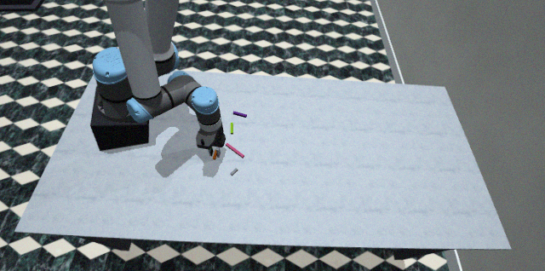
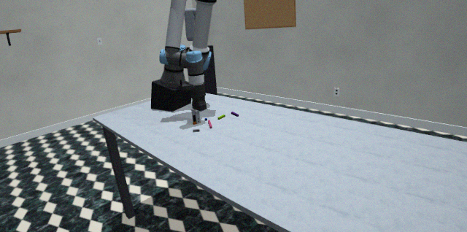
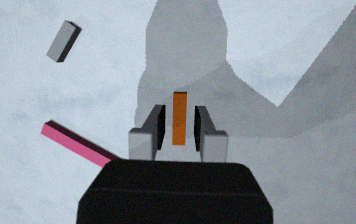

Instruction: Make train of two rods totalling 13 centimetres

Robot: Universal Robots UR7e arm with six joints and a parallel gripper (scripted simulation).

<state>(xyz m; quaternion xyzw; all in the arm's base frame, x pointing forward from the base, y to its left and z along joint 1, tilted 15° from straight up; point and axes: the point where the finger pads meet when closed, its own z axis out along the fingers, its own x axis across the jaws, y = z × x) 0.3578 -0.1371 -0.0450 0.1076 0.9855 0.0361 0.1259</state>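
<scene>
The orange rod lies 2 cm below my hand. Round my hand: small blue rod (1 cm ahead, 5 cm to the left, 2 cm below); pink rod (8 cm ahead, 2 cm to the left, 2 cm below); grey rod (7 cm ahead, 7 cm to the right, 2 cm below).
</scene>
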